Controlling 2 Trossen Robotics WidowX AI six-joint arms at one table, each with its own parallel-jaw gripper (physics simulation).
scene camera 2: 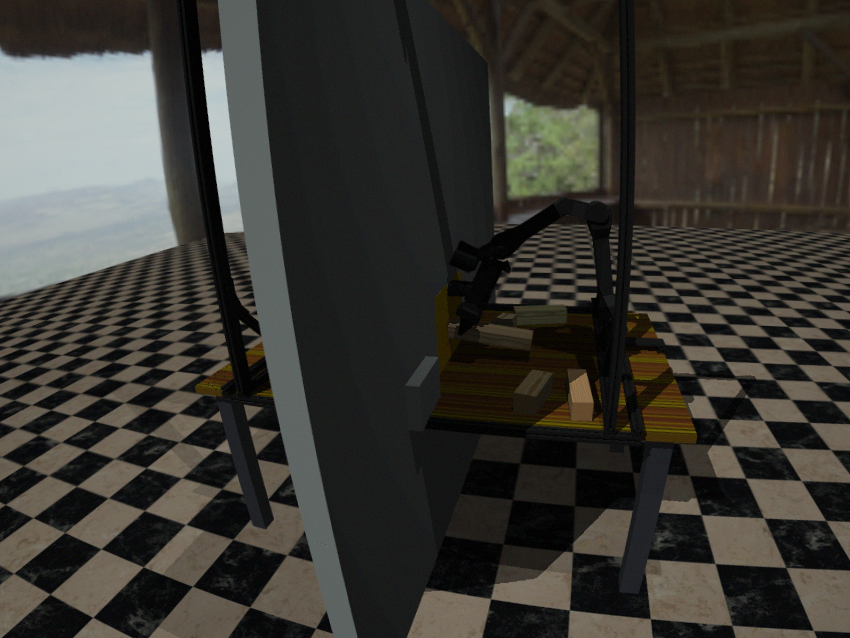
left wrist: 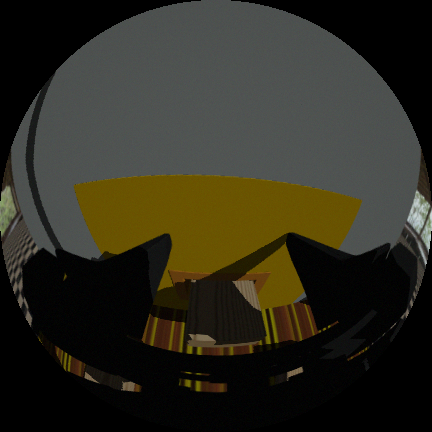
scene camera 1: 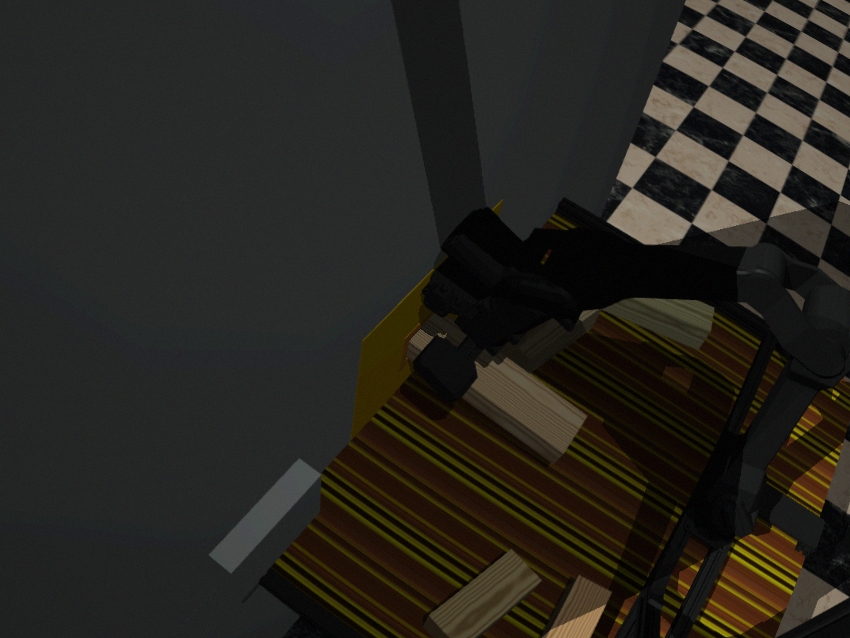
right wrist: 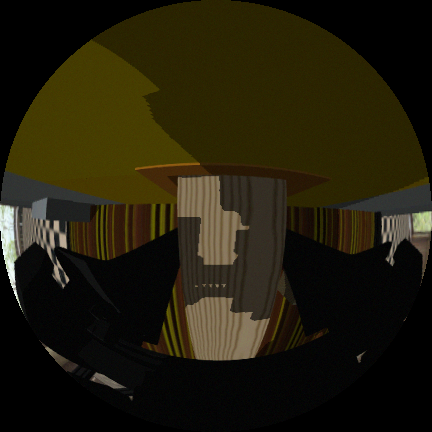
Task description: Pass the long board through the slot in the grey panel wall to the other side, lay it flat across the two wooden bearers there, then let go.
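Places are measured from the left arm's base along level axes (x ahead, y left, z up), in millimetres.
Where they show: left gripper, fingertip midpoint: [left wrist: 230, 239]; right gripper, fingertip midpoint: [scene camera 2: 462, 330] [right wrist: 230, 232]; right arm's base, origin of the base link: [scene camera 1: 711, 522].
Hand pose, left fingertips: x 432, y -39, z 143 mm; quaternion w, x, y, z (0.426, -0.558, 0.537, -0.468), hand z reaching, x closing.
After its pixels a point has its place.
The long board [scene camera 1: 525, 405] {x 634, y -44, z 60 mm} [scene camera 2: 508, 337] {x 643, y -67, z 54 mm} [left wrist: 225, 310] {x 397, y -40, z 90 mm} [right wrist: 217, 240] {x 517, y -46, z 75 mm} runs through the orange-framed slot [left wrist: 225, 275] {x 430, y -40, z 97 mm} [right wrist: 165, 172] {x 485, y -72, z 93 mm} in the grey panel wall [scene camera 1: 205, 206] {x 482, y -355, z 505 mm} [scene camera 2: 357, 240] {x 482, y -561, z 397 mm} [left wrist: 215, 100] {x 432, y -24, z 230 mm}. Its near part shows in both scene views; its other end sticks out in the left wrist view. My right gripper [right wrist: 230, 232] {x 514, y -37, z 57 mm} is shut on the board, close to the wall. My left gripper [left wrist: 230, 239] {x 431, y -39, z 143 mm} is open on the other side, with the board's end showing between and below its fingers, not gripped. Wood pieces [left wrist: 102, 380] [left wrist: 295, 373] {x 300, y -134, z 19 mm} show at the bottom of the left wrist view, mostly hidden; I cannot tell whether they are the bearers.
A yellow plate [scene camera 1: 384, 363] {x 484, y -122, z 92 mm} [scene camera 2: 442, 322] {x 483, y -119, z 107 mm} [left wrist: 200, 215] {x 432, y -18, z 162 mm} [right wrist: 100, 125] surrounds the slot. Loose wood blocks [scene camera 1: 484, 594] {x 721, y -256, z 28 mm} [scene camera 1: 580, 607] {x 818, y -207, z 25 mm} [scene camera 2: 532, 391] {x 725, y -301, z 28 mm} [scene camera 2: 580, 394] {x 827, y -296, z 25 mm} lie on the striped table. More wood [scene camera 1: 662, 319] {x 720, y 245, z 12 mm} [scene camera 2: 540, 315] {x 707, y 242, z 10 mm} lies behind the board. A grey block [scene camera 1: 264, 515] {x 497, y -344, z 81 mm} [scene camera 2: 423, 391] {x 512, y -391, z 58 mm} [right wrist: 65, 209] {x 496, y -270, z 40 mm} juts from the wall.
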